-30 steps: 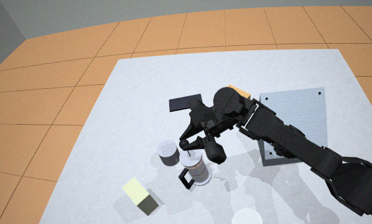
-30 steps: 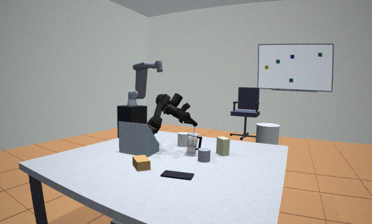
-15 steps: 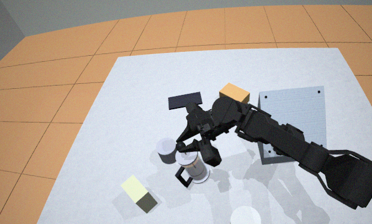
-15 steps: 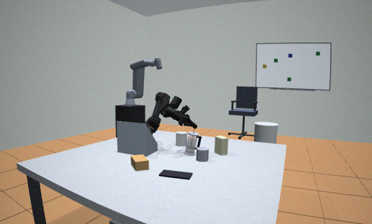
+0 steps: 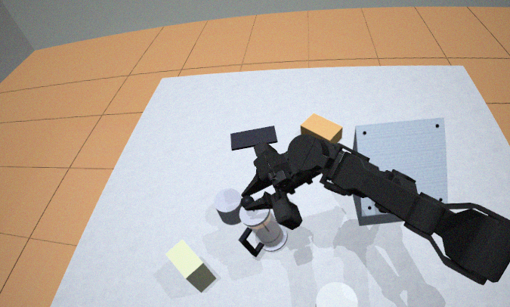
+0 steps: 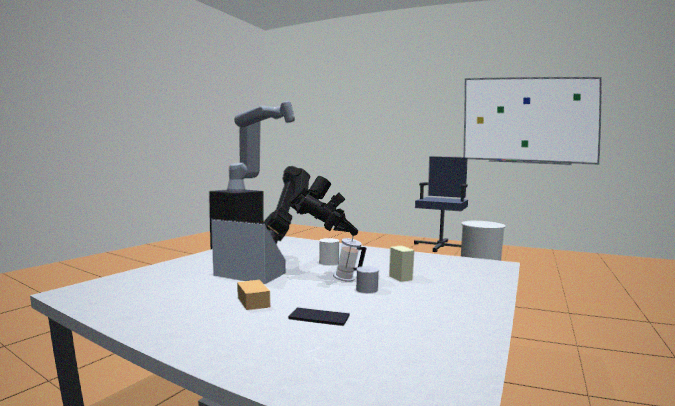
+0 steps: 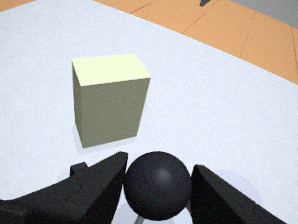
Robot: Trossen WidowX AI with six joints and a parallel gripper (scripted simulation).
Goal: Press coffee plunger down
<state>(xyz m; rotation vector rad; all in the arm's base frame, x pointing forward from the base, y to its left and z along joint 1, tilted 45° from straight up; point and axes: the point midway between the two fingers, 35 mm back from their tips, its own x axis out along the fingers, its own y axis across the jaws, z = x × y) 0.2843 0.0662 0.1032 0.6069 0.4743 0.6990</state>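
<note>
The glass coffee press lies 20 mm behind my gripper tip, 10 mm to the left of it and 90 mm below it. Round my gripper tip: grey cylinder: 80 mm ahead, 60 mm to the right, 140 mm below; orange block: 130 mm behind, 370 mm to the right, 150 mm below.
</note>
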